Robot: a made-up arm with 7 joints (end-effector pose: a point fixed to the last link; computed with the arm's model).
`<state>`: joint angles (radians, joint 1 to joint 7).
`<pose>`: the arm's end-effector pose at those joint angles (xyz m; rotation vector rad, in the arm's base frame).
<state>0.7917 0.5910 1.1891 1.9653 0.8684 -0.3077 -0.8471</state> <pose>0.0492 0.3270 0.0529 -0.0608 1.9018 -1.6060</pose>
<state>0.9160 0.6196 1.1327 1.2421 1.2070 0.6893 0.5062</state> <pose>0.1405 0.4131 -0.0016 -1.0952 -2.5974 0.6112</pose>
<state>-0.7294 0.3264 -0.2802 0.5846 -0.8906 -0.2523 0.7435</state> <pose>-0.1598 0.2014 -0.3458 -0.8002 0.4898 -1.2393</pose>
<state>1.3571 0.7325 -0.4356 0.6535 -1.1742 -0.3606 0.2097</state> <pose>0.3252 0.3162 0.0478 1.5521 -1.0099 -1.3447</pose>
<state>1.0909 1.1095 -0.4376 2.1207 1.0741 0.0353 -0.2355</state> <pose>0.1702 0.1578 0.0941 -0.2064 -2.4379 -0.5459</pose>
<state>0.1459 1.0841 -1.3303 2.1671 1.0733 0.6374 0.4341</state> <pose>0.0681 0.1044 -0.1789 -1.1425 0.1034 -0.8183</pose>
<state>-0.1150 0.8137 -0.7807 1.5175 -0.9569 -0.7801 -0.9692</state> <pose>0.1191 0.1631 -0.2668 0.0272 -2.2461 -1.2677</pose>
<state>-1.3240 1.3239 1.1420 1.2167 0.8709 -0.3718 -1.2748</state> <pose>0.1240 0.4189 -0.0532 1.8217 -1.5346 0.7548</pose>
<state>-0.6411 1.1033 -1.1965 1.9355 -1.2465 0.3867 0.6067</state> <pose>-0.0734 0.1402 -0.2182 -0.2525 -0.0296 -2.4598</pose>
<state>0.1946 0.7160 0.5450 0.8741 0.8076 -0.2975 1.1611</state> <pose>0.1731 0.3937 -0.1664 -0.2448 -1.9493 -0.2212</pose>
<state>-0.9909 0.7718 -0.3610 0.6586 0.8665 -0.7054 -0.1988</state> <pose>-0.1793 0.3337 -0.2611 0.6093 -0.4172 -0.0613</pose>
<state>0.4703 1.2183 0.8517 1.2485 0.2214 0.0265 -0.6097</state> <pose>0.0947 0.4125 0.1031 1.7188 -2.0203 1.1107</pose>
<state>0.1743 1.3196 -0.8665 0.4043 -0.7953 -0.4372 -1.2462</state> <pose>0.0801 0.4756 -0.1466 1.5676 -0.9038 -1.7734</pose>
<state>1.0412 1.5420 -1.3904 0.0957 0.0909 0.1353 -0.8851</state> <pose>0.0290 0.5188 -0.0128 2.4240 0.1305 -0.3105</pose>
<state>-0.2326 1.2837 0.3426 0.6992 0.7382 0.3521 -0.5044</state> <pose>0.1104 0.4694 -0.0860 1.3594 -0.6126 0.6464</pose>
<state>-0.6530 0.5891 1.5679 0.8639 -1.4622 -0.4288 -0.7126</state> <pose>-0.1150 0.4307 -0.1511 1.9690 -0.1526 -0.7401</pose>
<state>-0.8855 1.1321 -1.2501 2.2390 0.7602 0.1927 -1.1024</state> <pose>-0.0993 0.1076 -0.1483 0.0105 -0.0393 -0.4172</pose>
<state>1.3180 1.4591 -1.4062 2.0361 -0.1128 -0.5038 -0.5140</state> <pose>0.1970 0.1951 -0.0191 0.6019 -2.3797 -1.5254</pose>
